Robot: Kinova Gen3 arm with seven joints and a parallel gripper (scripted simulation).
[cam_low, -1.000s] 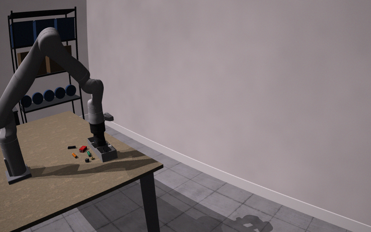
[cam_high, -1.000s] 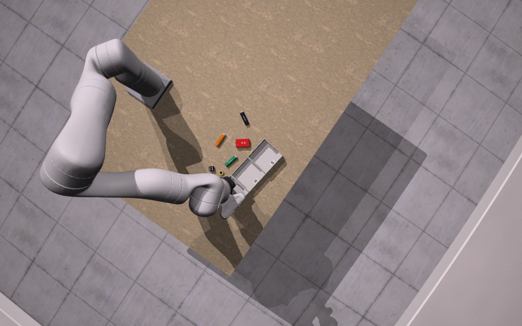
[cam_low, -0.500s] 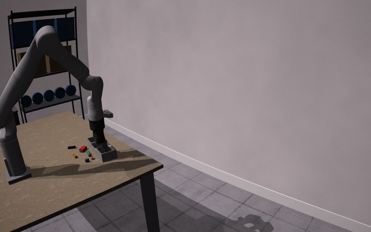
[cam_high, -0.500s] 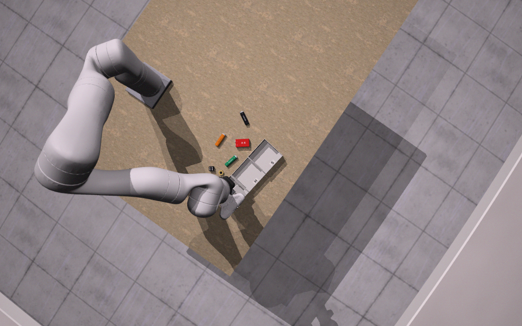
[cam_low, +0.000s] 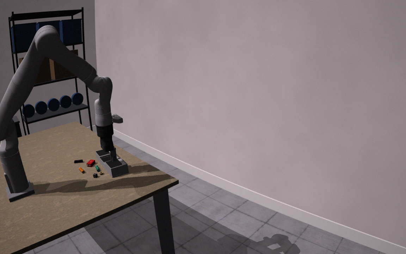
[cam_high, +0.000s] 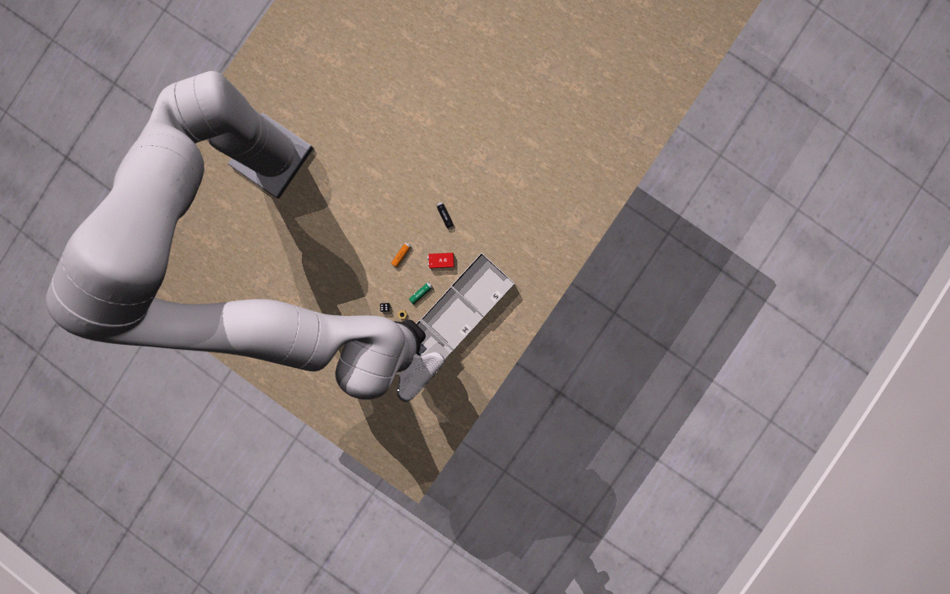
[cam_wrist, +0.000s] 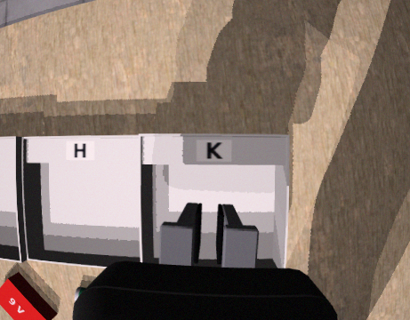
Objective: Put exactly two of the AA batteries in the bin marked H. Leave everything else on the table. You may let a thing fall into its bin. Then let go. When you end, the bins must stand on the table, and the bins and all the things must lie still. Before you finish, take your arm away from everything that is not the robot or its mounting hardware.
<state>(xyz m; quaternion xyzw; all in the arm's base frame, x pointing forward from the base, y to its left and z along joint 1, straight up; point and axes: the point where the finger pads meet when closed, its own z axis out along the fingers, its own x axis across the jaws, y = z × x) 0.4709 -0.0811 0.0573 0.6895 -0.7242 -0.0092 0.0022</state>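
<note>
Now: hand 10 mm short of the bin row, 80 mm to the right of it and 50 mm above it. Also, from my hand: black die: 100 mm behind, 10 mm to the left, 70 mm below; green AA battery: 70 mm behind, 70 mm to the left, 70 mm below; yellow nut: 70 mm behind, 20 mm to the left, 70 mm below.
</note>
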